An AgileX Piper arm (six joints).
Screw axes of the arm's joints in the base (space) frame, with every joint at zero. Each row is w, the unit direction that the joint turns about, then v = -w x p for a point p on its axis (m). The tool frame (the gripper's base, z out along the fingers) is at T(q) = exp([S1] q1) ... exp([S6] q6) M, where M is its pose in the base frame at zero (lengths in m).
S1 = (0, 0, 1, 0, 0, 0)
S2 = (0, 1, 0, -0.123, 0, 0)
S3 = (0, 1, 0, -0.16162, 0, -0.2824)
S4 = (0.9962, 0, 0.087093, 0, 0.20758, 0)
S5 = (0, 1, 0, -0.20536, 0, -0.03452)
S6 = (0.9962, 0, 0.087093, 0, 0.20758, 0)
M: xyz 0.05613 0 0.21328 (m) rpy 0 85.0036 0 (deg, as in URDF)
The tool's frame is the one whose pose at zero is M.
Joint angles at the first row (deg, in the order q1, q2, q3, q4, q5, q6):
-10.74, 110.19, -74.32, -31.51, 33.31, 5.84
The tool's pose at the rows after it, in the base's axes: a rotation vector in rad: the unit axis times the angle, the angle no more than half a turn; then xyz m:
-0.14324, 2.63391, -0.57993, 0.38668, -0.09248, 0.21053
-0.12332, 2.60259, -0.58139, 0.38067, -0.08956, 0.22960
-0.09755, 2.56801, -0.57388, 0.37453, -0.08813, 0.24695
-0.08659, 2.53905, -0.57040, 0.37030, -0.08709, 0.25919
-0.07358, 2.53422, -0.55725, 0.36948, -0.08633, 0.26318
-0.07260, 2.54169, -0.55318, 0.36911, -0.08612, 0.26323
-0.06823, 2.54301, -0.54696, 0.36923, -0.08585, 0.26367
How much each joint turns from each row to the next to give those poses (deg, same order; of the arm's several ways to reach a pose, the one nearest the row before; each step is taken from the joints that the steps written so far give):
1.21, -3.21, 0.00, 0.36, 1.93, -0.21
0.31, -2.91, 0.00, 0.60, 1.14, -0.06
0.00, -2.68, 0.00, 0.94, 0.55, -0.15
0.00, -1.85, -0.05, 0.52, 0.13, -0.24
0.00, -0.45, -0.32, 0.98, 0.34, -0.26
0.00, 0.00, -0.11, 0.49, 0.46, -0.39
0.00, 0.00, -0.15, 0.43, 0.15, -0.13

